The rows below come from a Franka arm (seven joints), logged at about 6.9 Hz.
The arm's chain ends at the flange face. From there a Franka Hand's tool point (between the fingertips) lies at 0.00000 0.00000 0.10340 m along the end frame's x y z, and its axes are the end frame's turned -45 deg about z.
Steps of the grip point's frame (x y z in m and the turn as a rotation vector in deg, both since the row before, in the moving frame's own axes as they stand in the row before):
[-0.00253, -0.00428, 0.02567, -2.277, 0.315, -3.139]
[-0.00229, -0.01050, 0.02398, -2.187, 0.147, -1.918]
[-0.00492, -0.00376, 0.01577, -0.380, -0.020, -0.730]
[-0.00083, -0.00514, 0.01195, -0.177, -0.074, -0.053]
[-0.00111, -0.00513, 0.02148, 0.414, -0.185, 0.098]
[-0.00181, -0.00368, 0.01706, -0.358, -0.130, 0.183]
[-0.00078, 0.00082, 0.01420, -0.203, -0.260, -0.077]
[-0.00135, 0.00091, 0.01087, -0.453, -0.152, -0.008]
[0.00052, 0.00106, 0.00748, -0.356, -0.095, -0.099]
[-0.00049, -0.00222, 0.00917, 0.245, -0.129, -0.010]
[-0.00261, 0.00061, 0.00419, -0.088, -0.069, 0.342]
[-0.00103, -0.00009, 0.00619, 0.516, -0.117, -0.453]
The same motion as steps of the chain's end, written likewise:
[-0.00819, -0.00365, 0.02575, -1.387, 1.833, -3.139]
[-0.01206, -0.00836, 0.02406, -1.442, 1.650, -1.918]
[-0.00660, 0.00031, 0.01577, -0.283, 0.255, -0.730]
[-0.00435, -0.00337, 0.01195, -0.177, 0.073, -0.053]
[-0.00365, -0.00255, 0.02148, 0.162, -0.424, 0.098]
[-0.00417, -0.00195, 0.01706, -0.345, 0.161, 0.183]
[0.00010, 0.00054, 0.01420, -0.327, -0.040, -0.077]
[-0.00070, 0.00083, 0.01087, -0.428, 0.213, -0.008]
[0.00078, -0.00019, 0.00748, -0.319, 0.185, -0.099]
[-0.00144, -0.00108, 0.00917, 0.082, -0.264, -0.010]
[-0.00144, 0.00208, 0.00419, -0.111, 0.013, 0.342]
[0.00002, 0.00117, 0.00619, 0.282, -0.448, -0.453]

